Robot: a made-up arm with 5 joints.
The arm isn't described. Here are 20 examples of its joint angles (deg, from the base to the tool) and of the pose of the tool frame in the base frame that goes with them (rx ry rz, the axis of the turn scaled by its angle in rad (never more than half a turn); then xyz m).
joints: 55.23 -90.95 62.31 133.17 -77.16
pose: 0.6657 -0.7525 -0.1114 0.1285 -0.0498 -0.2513
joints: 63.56 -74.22 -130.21 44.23 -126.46
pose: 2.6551 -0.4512 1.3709 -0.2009 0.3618 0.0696
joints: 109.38 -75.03 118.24 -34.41 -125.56
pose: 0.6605 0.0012 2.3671 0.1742 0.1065 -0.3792
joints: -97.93 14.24 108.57 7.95 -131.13
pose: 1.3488 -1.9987 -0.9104 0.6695 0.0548 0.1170
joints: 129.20 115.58 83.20 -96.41 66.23
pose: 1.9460 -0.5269 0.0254 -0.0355 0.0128 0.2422
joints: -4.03 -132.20 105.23 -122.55 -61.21
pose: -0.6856 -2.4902 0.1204 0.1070 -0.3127 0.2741
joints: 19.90 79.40 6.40 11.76 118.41
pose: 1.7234 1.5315 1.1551 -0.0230 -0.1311 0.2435
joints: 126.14 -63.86 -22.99 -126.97 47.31
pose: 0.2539 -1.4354 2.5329 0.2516 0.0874 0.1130
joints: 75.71 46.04 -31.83 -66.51 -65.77
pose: 0.6348 0.2281 -0.4108 -0.1309 0.0723 -0.0863
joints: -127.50 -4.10 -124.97 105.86 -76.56
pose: 0.2899 0.6620 -1.1761 -0.1190 0.0623 0.1254
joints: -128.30 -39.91 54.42 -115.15 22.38
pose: 0.9462 2.2033 1.6785 0.1995 -0.1414 -0.0031
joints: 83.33 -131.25 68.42 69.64 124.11
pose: -1.2423 0.5403 0.8034 -0.1085 -0.3104 0.1869
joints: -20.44 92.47 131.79 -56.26 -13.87
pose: -2.8023 0.7425 0.3307 0.1037 0.4257 0.1977
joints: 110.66 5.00 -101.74 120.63 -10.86
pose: -0.4528 -1.5480 -0.1932 0.2044 -0.1238 0.0474
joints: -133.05 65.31 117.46 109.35 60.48
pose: 0.6788 1.1727 -2.3587 0.3690 -0.0049 0.0206
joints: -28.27 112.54 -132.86 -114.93 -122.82
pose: -0.3661 0.5284 0.5468 -0.0464 -0.2470 -0.2175
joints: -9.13 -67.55 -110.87 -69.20 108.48
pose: 0.4865 -2.5554 1.2554 0.2638 0.1713 0.0269
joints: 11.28 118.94 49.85 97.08 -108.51
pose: -0.4300 1.4698 -2.1576 0.0547 0.5355 0.2582
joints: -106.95 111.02 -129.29 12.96 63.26
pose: 1.3868 0.8098 1.5460 -0.0026 -0.3179 -0.1299
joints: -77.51 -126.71 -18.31 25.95 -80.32
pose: 1.9955 0.0584 2.3457 -0.1410 0.2097 -0.2038
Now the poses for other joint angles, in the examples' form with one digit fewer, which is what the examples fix.
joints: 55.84 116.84 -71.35 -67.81 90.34
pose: -2.279 -0.319 -0.819 -0.069 0.019 0.122
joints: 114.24 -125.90 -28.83 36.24 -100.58
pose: -0.360 1.471 0.371 -0.104 -0.318 0.367
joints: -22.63 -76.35 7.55 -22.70 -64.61
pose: -1.033 0.794 -1.671 -0.181 0.281 0.172
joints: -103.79 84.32 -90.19 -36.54 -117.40
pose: -2.127 -0.987 0.628 0.181 -0.319 0.393
